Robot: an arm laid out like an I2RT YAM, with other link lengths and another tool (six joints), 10 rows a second.
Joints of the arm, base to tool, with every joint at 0 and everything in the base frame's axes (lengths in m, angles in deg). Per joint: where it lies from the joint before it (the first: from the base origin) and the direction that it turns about. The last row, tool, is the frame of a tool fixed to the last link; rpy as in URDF.
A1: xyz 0 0 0.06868 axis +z
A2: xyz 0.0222 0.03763 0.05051 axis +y
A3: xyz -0.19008 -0.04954 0 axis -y
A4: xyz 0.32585 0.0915 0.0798 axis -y
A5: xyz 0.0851 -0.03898 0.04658 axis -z
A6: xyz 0.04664 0 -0.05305 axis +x
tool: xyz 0.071 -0.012 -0.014 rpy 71.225 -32.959 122
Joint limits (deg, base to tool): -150..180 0..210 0..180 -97..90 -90..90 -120..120
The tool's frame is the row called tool.
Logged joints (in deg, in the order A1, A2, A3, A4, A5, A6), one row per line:
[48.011, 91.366, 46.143, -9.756, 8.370, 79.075]
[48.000, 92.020, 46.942, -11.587, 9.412, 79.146]
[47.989, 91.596, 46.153, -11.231, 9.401, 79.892]
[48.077, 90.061, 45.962, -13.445, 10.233, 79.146]
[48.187, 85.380, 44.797, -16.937, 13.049, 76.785]
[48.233, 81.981, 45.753, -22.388, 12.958, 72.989]
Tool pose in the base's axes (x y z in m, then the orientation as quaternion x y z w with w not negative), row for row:
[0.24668, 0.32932, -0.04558, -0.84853, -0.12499, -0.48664, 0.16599]
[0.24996, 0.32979, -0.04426, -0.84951, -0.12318, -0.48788, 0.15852]
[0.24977, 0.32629, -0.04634, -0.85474, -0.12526, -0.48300, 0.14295]
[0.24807, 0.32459, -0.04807, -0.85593, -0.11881, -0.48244, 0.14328]
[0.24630, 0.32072, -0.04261, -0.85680, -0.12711, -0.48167, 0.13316]
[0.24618, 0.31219, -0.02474, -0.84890, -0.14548, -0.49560, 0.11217]
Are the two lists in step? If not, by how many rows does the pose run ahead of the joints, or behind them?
The pose runs 1 row behind the joints: the pose in row i belongs to the joints in row i - 1.
